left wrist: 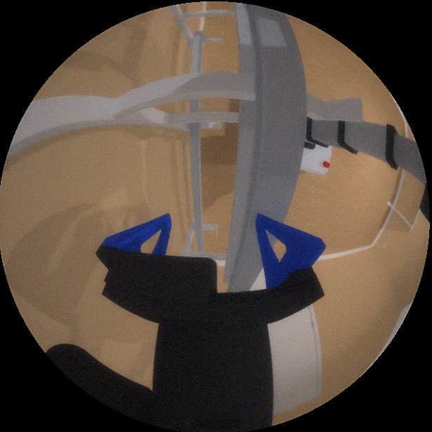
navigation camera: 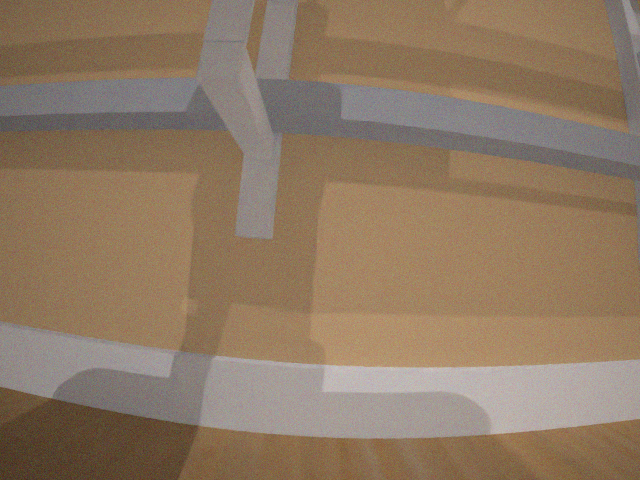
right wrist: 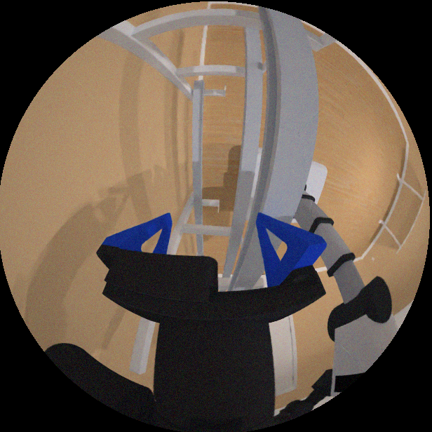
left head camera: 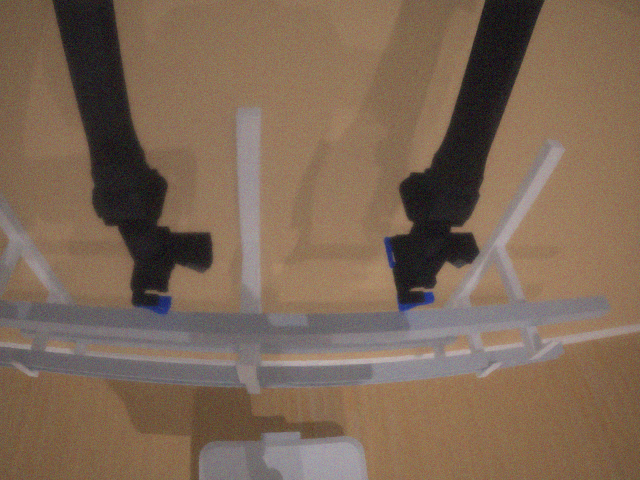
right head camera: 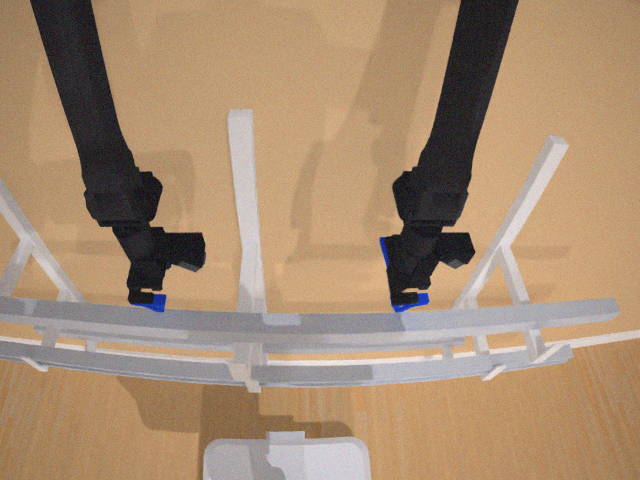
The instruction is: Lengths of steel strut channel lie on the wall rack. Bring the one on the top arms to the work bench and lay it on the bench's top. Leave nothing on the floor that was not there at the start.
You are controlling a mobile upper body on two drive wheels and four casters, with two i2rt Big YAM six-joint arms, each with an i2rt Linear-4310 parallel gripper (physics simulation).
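Places are measured from the left arm's base along level axes (x ahead, y left, z up), in centimetres.
Pixels of known places: left gripper, fingertip midpoint: (left head camera: 165, 290) (right head camera: 164, 288); right gripper, fingertip midpoint: (left head camera: 397, 288) (right head camera: 394, 289).
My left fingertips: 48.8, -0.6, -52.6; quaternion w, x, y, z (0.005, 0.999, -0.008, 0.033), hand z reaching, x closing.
Observation:
For each thing: its top centre in the pictures, then the offset to it from my left fingertips, as dx, dy, dz. "pt": a spot on its surface instead.
- top steel strut channel at a spot on its surface: (right head camera: 336, 322) (left head camera: 342, 322) pt -6.8, -32.3, -0.3
- wall rack at a spot on its surface: (left head camera: 249, 180) (right head camera: 244, 181) pt +15.1, -16.1, +13.1
The top steel strut channel (left head camera: 336, 321) (right head camera: 336, 322) (left wrist: 280, 125) (right wrist: 295, 115) lies lengthwise on the top arms of the wall rack (left head camera: 249, 180) (right head camera: 242, 175) (left wrist: 75, 117). My left gripper (left head camera: 155, 284) (right head camera: 149, 284) (left wrist: 213, 218) is open and empty at the strut's left part. My right gripper (left head camera: 400, 279) (right head camera: 395, 279) (right wrist: 213, 217) is open and empty farther right along it. In each wrist view the strut runs near the right-hand finger, which overlaps it; I cannot tell if they touch. In the head views part of each gripper's fingers is hidden. The work bench is not clearly identifiable.
Lower struts (left head camera: 315, 373) (right head camera: 315, 374) (right wrist: 252, 125) (navigation camera: 413, 105) lie on lower rack arms. The robot's white base (left head camera: 320, 459) (right head camera: 325, 459) (left wrist: 315, 160) stands below the rack. Its grey mast (left wrist: 370, 137) (right wrist: 332, 242) rises beside the top strut. A pale flat panel (left wrist: 295, 350) (right wrist: 285, 350) shows low in the wrist views.

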